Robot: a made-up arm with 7 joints. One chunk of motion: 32 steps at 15 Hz.
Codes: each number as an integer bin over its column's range. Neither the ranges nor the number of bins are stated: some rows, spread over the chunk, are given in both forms.
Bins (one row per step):
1: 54 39 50 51 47 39 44
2: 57 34 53 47 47 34 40
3: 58 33 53 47 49 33 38
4: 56 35 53 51 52 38 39
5: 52 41 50 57 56 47 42
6: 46 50 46 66 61 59 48
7: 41 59 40 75 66 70 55
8: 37 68 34 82 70 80 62
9: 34 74 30 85 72 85 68
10: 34 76 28 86 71 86 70
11: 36 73 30 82 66 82 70
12: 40 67 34 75 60 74 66
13: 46 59 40 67 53 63 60
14: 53 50 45 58 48 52 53
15: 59 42 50 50 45 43 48
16: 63 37 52 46 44 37 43
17: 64 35 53 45 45 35 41
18: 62 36 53 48 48 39 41
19: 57 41 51 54 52 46 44
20: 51 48 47 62 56 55 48
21: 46 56 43 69 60 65 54
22: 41 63 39 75 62 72 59
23: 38 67 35 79 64 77 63
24: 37 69 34 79 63 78 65
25: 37 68 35 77 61 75 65
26: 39 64 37 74 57 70 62
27: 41 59 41 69 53 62 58
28: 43 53 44 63 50 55 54
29: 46 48 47 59 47 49 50
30: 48 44 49 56 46 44 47
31: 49 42 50 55 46 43 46
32: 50 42 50 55 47 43 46
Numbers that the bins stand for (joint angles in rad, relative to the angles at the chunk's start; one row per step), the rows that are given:
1: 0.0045 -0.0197 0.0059 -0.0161 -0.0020 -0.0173 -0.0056
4: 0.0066 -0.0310 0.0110 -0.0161 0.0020 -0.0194 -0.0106
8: -0.0126 0.0623 -0.0216 0.0654 0.0166 0.0697 0.0126
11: -0.0136 0.0765 -0.0285 0.0654 0.0133 0.0739 0.0207
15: 0.0096 -0.0112 0.0059 -0.0187 -0.0036 -0.0088 -0.0015
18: 0.0126 -0.0282 0.0110 -0.0239 -0.0012 -0.0173 -0.0086
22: -0.0086 0.0482 -0.0130 0.0470 0.0101 0.0527 0.0096
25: -0.0126 0.0623 -0.0199 0.0522 0.0093 0.0591 0.0157
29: -0.0035 0.0058 0.0007 0.0049 -0.0020 0.0039 0.0005
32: 0.0005 -0.0112 0.0059 -0.0056 -0.0020 -0.0088 -0.0035
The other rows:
2: 0.0076 -0.0338 0.0110 -0.0266 -0.0020 -0.0279 -0.0096
3: 0.0086 -0.0367 0.0110 -0.0266 -0.0004 -0.0300 -0.0116
5: 0.0025 -0.0140 0.0059 -0.0003 0.0053 -0.0003 -0.0076
6: -0.0035 0.0114 -0.0010 0.0233 0.0093 0.0252 -0.0015
7: -0.0086 0.0369 -0.0113 0.0470 0.0133 0.0485 0.0056
9: -0.0157 0.0793 -0.0285 0.0732 0.0182 0.0803 0.0187
10: -0.0157 0.0849 -0.0319 0.0759 0.0174 0.0824 0.0207
12: -0.0096 0.0595 -0.0216 0.0470 0.0085 0.0570 0.0167
13: -0.0035 0.0369 -0.0113 0.0260 0.0028 0.0336 0.0106
14: 0.0035 0.0114 -0.0027 0.0023 -0.0012 0.0103 0.0035
16: 0.0136 -0.0254 0.0093 -0.0292 -0.0044 -0.0215 -0.0066
17: 0.0146 -0.0310 0.0110 -0.0318 -0.0036 -0.0258 -0.0086
19: 0.0076 -0.0140 0.0076 -0.0082 0.0020 -0.0024 -0.0056
20: 0.0015 0.0058 0.0007 0.0128 0.0053 0.0167 -0.0015
21: -0.0035 0.0284 -0.0062 0.0312 0.0085 0.0379 0.0045
23: -0.0116 0.0595 -0.0199 0.0575 0.0117 0.0633 0.0136
24: -0.0126 0.0652 -0.0216 0.0575 0.0109 0.0655 0.0157
26: -0.0106 0.0510 -0.0165 0.0443 0.0061 0.0485 0.0126
27: -0.0086 0.0369 -0.0096 0.0312 0.0028 0.0315 0.0086
28: -0.0066 0.0199 -0.0044 0.0155 0.0004 0.0167 0.0045
30: -0.0015 -0.0056 0.0041 -0.0029 -0.0028 -0.0067 -0.0025
31: -0.0005 -0.0112 0.0059 -0.0056 -0.0028 -0.0088 -0.0035

